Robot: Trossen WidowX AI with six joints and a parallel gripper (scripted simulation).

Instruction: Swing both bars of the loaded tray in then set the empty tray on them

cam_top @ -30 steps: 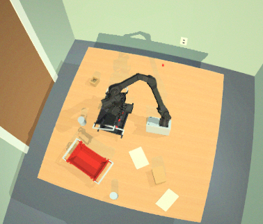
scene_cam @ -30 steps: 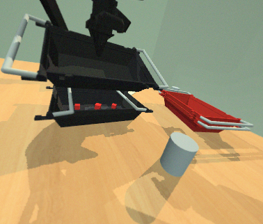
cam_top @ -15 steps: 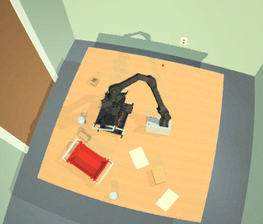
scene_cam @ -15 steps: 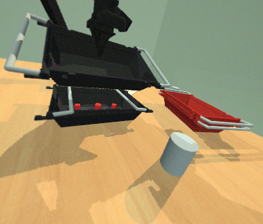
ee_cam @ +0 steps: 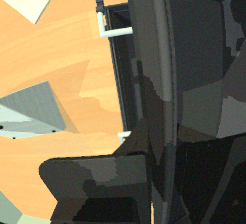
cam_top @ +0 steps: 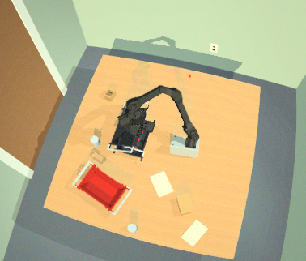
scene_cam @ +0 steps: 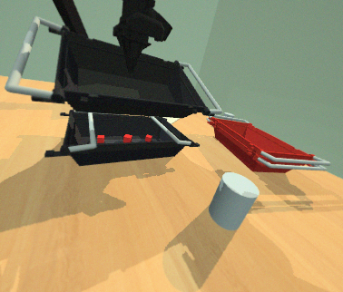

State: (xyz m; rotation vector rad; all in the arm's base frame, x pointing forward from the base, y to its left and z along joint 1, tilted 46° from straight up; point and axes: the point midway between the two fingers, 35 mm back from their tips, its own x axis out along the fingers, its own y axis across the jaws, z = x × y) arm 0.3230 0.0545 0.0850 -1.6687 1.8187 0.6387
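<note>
The black tray lies 70 mm ahead of my gripper tip and 10 mm to the right of it.
</note>
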